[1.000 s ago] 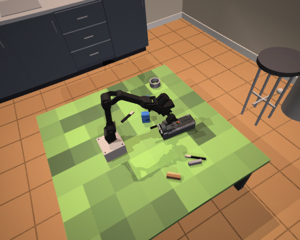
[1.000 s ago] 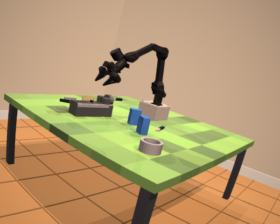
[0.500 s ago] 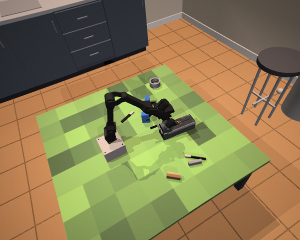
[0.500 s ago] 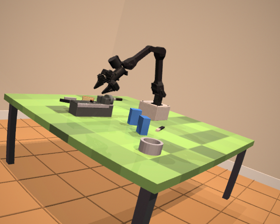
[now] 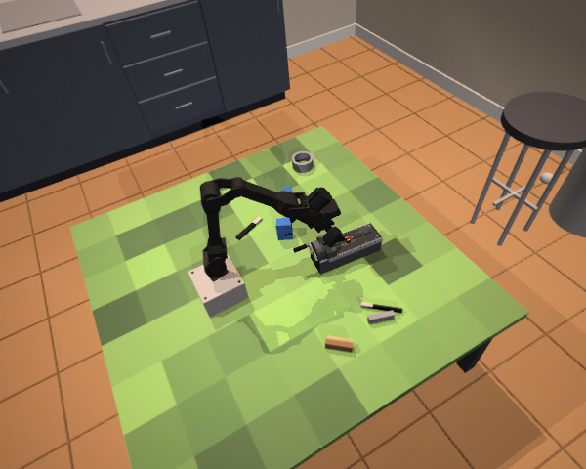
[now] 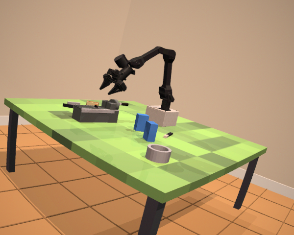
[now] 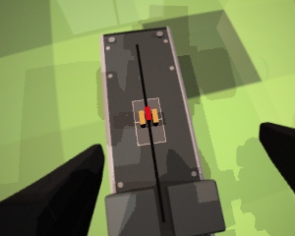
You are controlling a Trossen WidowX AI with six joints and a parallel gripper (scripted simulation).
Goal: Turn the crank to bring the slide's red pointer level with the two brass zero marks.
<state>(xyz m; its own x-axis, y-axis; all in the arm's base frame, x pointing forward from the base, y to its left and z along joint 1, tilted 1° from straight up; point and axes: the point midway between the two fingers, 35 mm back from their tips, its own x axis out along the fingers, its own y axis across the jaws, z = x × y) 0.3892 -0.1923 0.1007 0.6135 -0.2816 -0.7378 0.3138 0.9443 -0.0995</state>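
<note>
The crank handle is 12 cm behind my gripper tip, 7 cm to the left of it and 6 cm below it. Round my gripper tip: grey bar (28 cm to the right, 15 cm below, 7 cm behind); then wooden block (26 cm to the right, 24 cm behind, 15 cm below); then red pointer (8 cm below, 5 cm ahead).
</note>
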